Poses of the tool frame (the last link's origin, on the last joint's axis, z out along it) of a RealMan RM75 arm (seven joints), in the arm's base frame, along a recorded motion.
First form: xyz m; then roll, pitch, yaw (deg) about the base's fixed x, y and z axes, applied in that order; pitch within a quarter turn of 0, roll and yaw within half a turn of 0.
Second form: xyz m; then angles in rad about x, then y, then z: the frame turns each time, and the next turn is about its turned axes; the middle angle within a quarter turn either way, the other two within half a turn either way. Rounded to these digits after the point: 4 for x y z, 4 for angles.
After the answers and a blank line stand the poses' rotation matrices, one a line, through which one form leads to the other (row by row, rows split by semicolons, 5 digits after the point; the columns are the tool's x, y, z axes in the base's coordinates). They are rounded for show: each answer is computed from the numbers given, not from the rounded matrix.
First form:
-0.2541, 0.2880, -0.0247, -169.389, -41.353, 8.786
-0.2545, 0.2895, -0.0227, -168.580, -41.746, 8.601
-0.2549, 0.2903, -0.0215, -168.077, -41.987, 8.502
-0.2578, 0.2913, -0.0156, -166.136, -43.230, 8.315
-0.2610, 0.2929, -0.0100, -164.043, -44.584, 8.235
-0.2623, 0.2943, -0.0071, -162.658, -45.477, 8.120
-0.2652, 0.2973, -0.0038, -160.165, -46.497, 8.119
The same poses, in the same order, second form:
-0.2541, 0.2880, -0.0247, -2.7775, 0.6607, -0.3495
-0.2545, 0.2895, -0.0227, -2.7601, 0.6633, -0.3591
-0.2549, 0.2903, -0.0215, -2.7491, 0.6647, -0.3655
-0.2578, 0.2913, -0.0156, -2.7013, 0.6730, -0.3976
-0.2610, 0.2929, -0.0100, -2.6476, 0.6797, -0.4363
-0.2623, 0.2943, -0.0071, -2.6127, 0.6837, -0.4615
-0.2652, 0.2973, -0.0038, -2.5530, 0.6784, -0.5047

0.74184 0.27037 0.61365; 0.11466 -0.95278 0.28117; 0.66070 -0.13823 -0.73782
0.73771 0.27694 0.61570; 0.11158 -0.94946 0.29338; 0.66583 -0.14773 -0.73133
0.73513 0.28134 0.61679; 0.10989 -0.94724 0.30109; 0.66896 -0.15356 -0.72726
0.72095 0.30280 0.62333; 0.10537 -0.93693 0.33326; 0.68493 -0.17459 -0.70738
0.70488 0.32870 0.62857; 0.10201 -0.92391 0.36875; 0.70195 -0.19580 -0.68478
0.69417 0.34521 0.63163; 0.09904 -0.91496 0.39121; 0.71297 -0.20901 -0.66932
0.68149 0.37650 0.62755; 0.09722 -0.89649 0.43227; 0.72534 -0.23358 -0.64755

